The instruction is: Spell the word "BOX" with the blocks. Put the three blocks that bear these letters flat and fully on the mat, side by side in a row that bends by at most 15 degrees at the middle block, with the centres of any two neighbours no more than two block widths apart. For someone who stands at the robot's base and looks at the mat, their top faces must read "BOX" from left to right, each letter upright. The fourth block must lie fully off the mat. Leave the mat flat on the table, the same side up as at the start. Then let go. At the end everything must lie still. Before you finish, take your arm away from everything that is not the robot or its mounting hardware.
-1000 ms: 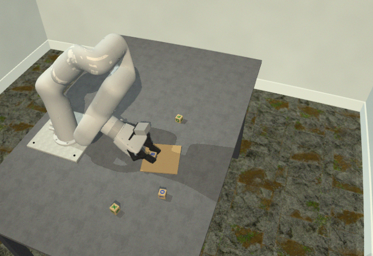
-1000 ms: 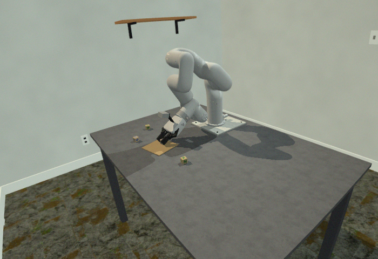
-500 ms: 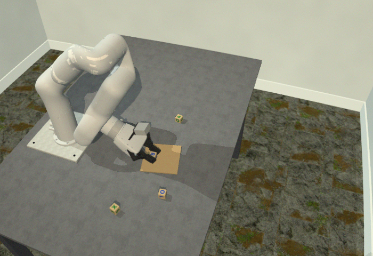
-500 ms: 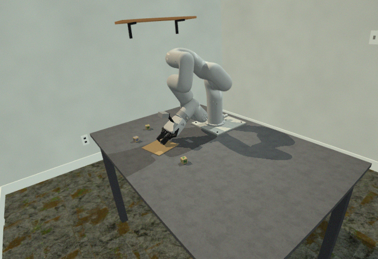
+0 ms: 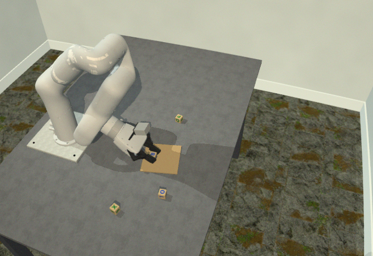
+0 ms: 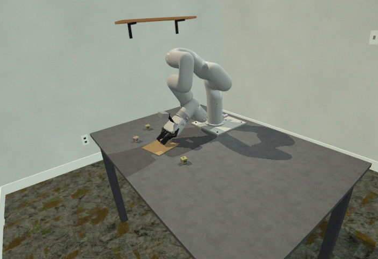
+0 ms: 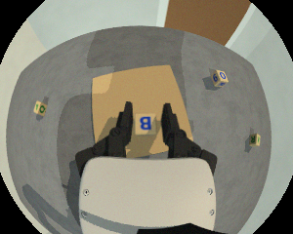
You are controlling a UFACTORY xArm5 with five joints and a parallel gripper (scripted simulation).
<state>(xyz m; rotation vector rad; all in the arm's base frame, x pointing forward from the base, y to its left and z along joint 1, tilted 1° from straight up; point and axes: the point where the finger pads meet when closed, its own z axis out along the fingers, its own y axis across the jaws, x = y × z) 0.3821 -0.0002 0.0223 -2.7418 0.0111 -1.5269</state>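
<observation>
Now: the B block 10 mm below my hand. From my hand the other things lie so: X block (40 mm behind, 250 mm to the right, 20 mm below); then tan mat (30 mm ahead, 10 mm to the left, 30 mm below); then O block (90 mm ahead, 140 mm to the right, 20 mm below).
</observation>
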